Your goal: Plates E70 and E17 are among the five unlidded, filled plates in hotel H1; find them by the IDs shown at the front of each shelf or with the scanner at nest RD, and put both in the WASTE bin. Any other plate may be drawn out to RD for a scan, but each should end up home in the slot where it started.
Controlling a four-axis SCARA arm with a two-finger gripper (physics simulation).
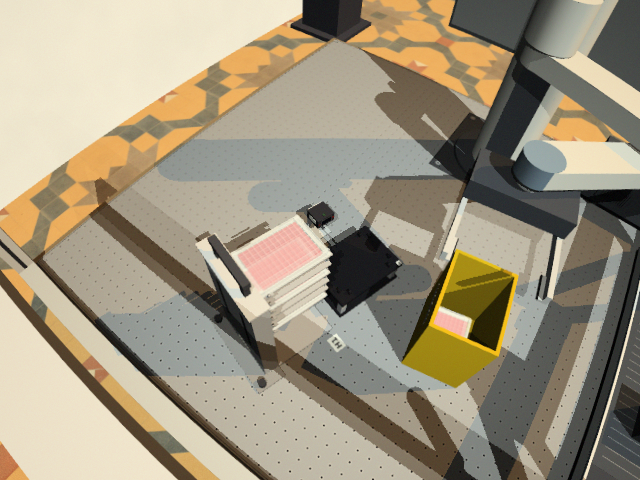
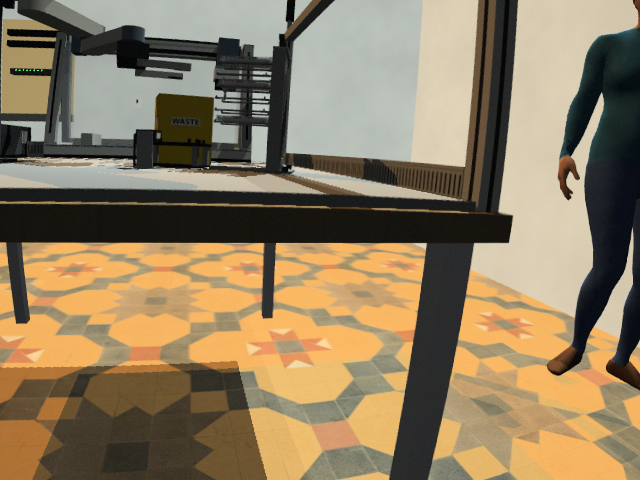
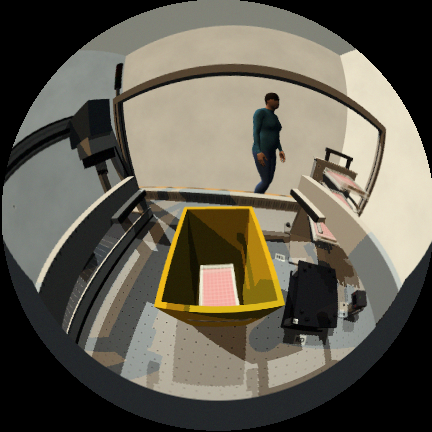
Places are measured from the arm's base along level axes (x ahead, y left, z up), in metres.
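Pixels of known places: gripper, fingertip midpoint: [image 1: 495,278] [image 2: 186,72] [image 3: 217,180].
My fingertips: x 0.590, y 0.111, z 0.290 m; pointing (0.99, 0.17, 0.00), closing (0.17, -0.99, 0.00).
Behind a point stands the place of what it marks.
My gripper [image 1: 494,271] {x 0.590, y 0.111, z 0.290 m} [image 2: 186,71] {x 0.590, y 0.111, z 0.290 m} [image 3: 217,180] {x 0.590, y 0.111, z 0.290 m} is open, its two fingers wide apart above the yellow WASTE bin [image 1: 444,361] {x 0.666, y 0.126, z 0.110 m} [image 2: 184,107] {x 0.592, y 0.050, z 0.177 m} [image 3: 220,308] {x 0.512, y 0.096, z 0.213 m}, with no plate between them. A pink-filled plate [image 1: 451,323] {x 0.557, y 0.108, z 0.046 m} [image 3: 218,286] {x 0.596, y 0.111, z 0.042 m} lies low inside the bin; its ID does not show, and whether another lies under it is hidden. Hotel H1 [image 1: 251,304] {x 0.839, y -0.141, z 0.299 m} [image 2: 277,103] {x 0.804, y -0.262, z 0.170 m} [image 3: 332,170] holds a stack of white-rimmed plates, the top one [image 1: 281,253] {x 0.745, y -0.168, z 0.280 m} pink-filled. Their IDs cannot be read here. Nest RD [image 1: 364,268] {x 0.573, y -0.099, z 0.073 m} [image 3: 312,295] {x 0.569, y -0.101, z 0.073 m} is black and bears no plate.
The small black scanner [image 1: 321,212] {x 0.526, y -0.245, z 0.096 m} [image 3: 358,300] {x 0.521, y -0.228, z 0.096 m} stands beside the nest, on the side away from the bin. The H1 label [image 1: 336,342] {x 0.717, y -0.062, z 0.013 m} lies on the perforated table between hotel and bin. A frame post [image 2: 496,103] {x 1.018, y -0.725, z 0.153 m} rises at the table's corner, and a person [image 2: 599,129] [image 3: 267,135] is beyond it.
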